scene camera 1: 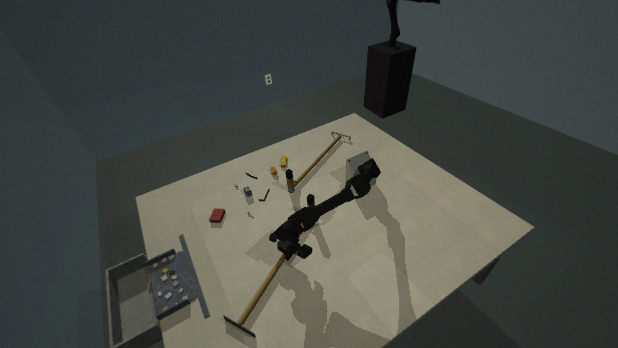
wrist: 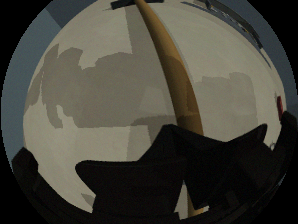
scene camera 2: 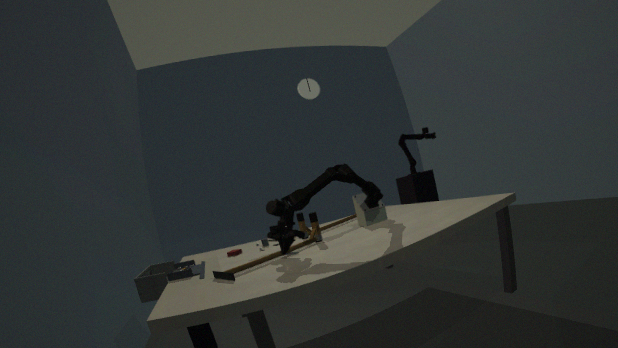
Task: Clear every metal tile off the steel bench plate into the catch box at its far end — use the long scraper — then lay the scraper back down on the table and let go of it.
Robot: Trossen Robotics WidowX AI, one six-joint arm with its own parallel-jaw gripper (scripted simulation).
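In the pictures: the gripper, a long scraper.
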